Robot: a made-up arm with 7 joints.
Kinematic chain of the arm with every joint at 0, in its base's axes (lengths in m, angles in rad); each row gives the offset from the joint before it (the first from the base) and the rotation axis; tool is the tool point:
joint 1: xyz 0 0 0.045 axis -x
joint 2: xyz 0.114 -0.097 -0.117 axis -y
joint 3: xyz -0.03 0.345 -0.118 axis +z
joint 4: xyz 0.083 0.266 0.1 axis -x
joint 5: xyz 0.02 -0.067 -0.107 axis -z
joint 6: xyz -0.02 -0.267 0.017 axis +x
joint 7: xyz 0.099 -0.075 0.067 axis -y
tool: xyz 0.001 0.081 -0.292
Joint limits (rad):
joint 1: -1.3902..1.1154
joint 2: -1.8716..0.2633
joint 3: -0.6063..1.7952
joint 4: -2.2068..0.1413
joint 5: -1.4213..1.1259
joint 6: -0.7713..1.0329
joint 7: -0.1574..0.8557
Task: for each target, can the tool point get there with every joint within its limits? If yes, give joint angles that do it. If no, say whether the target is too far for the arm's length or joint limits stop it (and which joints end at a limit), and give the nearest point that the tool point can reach.
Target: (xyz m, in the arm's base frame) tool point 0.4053 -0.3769 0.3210
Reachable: no: joint limits stop it (at a limit: joint 2, joint 4, joint 5, joint 7) | nearest point 0.3127 -0.3893 0.3301 | short by 0.094 m
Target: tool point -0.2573 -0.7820 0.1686
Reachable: no: joint limits stop it (at a limit: joint 1, joint 3, joint 4, joint 6) | nearest point -0.1922 -0.6108 0.2196 | short by 0.190 m
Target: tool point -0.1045 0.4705 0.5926
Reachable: yes | joints -0.5967 -1.5150 1.0246 -1.3399 -0.3955 0.7577 0.0586
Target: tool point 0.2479 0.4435 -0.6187
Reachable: yes | joints 0.4285 -0.4051 0.1236 -0.8868 -0.5085 0.7852 0.3733
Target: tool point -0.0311 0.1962 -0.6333
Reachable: yes | joints 0.7669 -0.4450 0.6504 -0.5134 -0.5579 0.8426 -0.0023
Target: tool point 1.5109 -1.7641 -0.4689
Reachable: no: too far | nearest point 0.5589 -0.4714 -0.4847 | short by 1.605 m
